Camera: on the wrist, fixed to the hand. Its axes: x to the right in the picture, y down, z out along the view.
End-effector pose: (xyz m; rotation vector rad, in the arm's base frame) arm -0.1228 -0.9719 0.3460 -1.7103 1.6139 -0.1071
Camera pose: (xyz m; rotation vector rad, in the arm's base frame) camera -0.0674 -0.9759 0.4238 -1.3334 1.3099 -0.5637
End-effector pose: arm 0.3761 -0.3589 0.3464 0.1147 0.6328 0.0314
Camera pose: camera 0.3446 -0.4467 0.3260 0.6419 0.6230 -0.2603
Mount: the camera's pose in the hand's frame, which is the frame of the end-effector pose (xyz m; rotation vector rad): -0.0191 -0.0898 -0.0264 0.5822 -0.0096 -0.1086
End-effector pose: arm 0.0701 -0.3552 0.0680 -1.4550 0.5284 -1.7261
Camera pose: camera 0.0179 -0.2916 0.1165 -1.0820 -0.0689 -1.7591
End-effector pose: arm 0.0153 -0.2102 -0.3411 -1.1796 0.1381 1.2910
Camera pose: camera 0.0926 -0.2264 -0.2873 -0.6709 0.4080 1.0593
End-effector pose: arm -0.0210 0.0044 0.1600 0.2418 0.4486 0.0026
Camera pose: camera -0.0541 -0.0778 0.1243 0.7887 0.4449 -0.2381
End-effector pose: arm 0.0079 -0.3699 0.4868 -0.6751 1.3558 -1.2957
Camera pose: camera -0.0360 -0.3658 0.5715 -0.3498 0.8713 -1.6718
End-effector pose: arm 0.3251 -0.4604 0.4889 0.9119 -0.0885 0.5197
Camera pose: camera 0.3465 -0.4922 0.4014 1.4786 0.1106 0.4451
